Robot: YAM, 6 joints.
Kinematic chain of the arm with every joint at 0, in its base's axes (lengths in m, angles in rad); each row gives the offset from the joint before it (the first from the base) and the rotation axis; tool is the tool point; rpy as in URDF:
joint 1: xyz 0 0 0.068 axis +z
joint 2: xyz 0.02 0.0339 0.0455 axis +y
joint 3: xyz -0.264 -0.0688 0 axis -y
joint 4: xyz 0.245 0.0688 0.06 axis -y
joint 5: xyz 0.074 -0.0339 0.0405 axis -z
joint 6: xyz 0.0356 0 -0.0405 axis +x
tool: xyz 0 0 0 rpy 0 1.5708 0
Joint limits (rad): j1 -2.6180..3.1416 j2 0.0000..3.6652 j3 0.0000..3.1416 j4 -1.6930..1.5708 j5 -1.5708..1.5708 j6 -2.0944..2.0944
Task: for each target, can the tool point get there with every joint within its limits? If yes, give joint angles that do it. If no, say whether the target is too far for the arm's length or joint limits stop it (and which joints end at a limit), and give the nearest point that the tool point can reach.
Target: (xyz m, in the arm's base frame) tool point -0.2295 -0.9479 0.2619
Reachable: no: too far | nearest point -0.1502 -0.6205 0.2096 | short by 0.341 m
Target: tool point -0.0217 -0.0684 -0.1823
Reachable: yes | joints -1.6132 3.2116 0.6242 0.6501 0.5543 -0.4670
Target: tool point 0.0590 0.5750 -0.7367
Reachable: no: too far | nearest point 0.0408 0.3974 -0.3474 | short by 0.428 m
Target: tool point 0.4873 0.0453 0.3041
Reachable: yes | joints 0.0307 2.0760 1.6565 0.4689 -1.0198 1.1594
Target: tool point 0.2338 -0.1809 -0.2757
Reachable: yes | joints -0.7494 3.3524 1.4089 0.9063 -0.8520 0.5275
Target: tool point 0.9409 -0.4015 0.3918
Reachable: no: too far | nearest point 0.5731 -0.2445 0.2808 | short by 0.415 m
